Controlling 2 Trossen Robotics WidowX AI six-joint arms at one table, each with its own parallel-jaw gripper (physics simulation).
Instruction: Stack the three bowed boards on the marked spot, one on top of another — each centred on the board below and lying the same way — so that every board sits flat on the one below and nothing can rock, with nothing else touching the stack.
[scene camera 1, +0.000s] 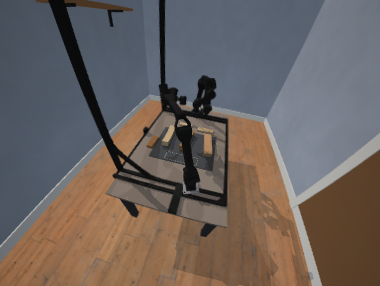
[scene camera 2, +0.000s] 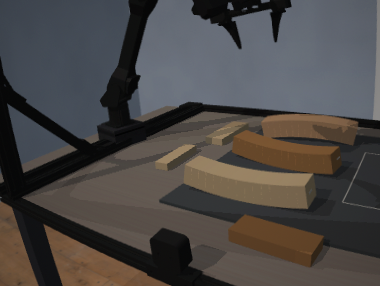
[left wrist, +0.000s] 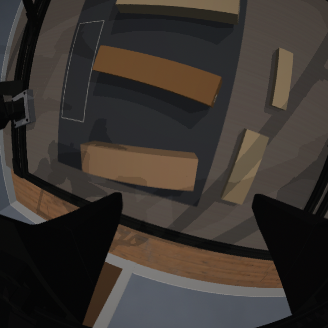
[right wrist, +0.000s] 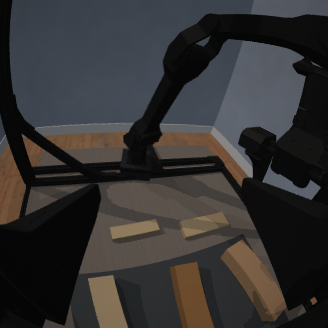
Observation:
My left gripper (left wrist: 190, 201) is open, with nothing in its grasp. My right gripper (right wrist: 171, 188) is open, with nothing in its grasp. A flat brown block (scene camera 2: 291, 244) rests on the table. Also in view: a brown bowed board (scene camera 2: 298, 157).
The brown bowed board also shows in the left wrist view (left wrist: 193, 83). My left gripper also shows in the right wrist view (right wrist: 272, 208). The left wrist view misses the flat brown block: it is out of frame. The right wrist view does not show the flat brown block: it is out of frame.

